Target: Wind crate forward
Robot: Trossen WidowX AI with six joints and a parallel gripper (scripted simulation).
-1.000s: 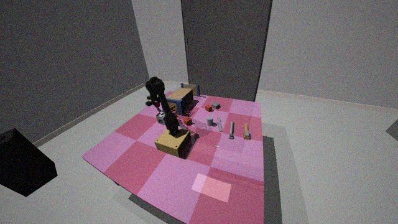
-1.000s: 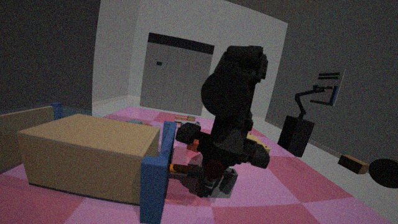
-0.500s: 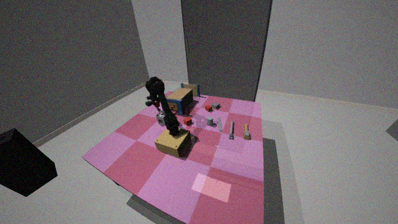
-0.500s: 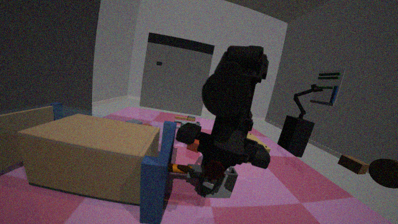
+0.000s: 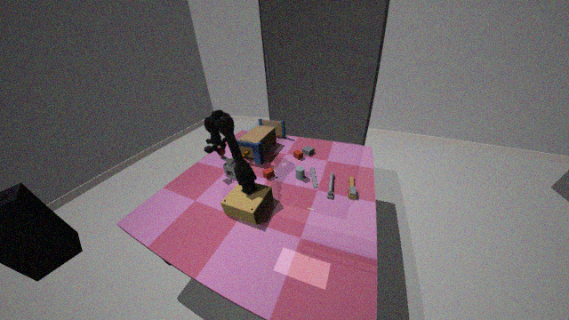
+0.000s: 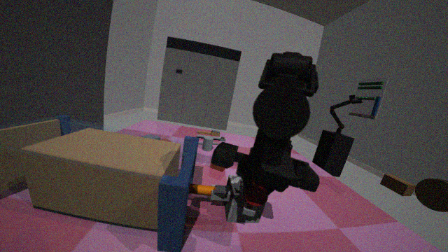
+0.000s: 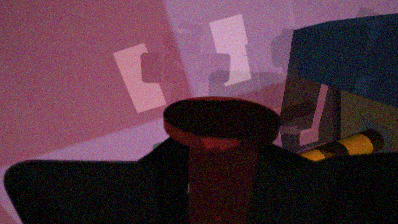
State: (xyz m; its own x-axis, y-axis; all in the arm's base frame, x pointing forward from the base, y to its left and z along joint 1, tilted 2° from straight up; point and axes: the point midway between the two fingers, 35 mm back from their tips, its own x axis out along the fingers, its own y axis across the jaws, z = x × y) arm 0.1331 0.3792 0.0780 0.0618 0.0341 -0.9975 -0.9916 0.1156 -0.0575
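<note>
Now: gripper tip 4 cm to the left of the red-knobbed winch handle and 1 cm above it. Also, from my gripper tip: blue steel frame (15 cm ahead, 7 cm to the right, 1 cm below); then red knob (2 cm above); then grey hand winch (2 cm behind, 11 cm to the right, 8 cm below).
</note>
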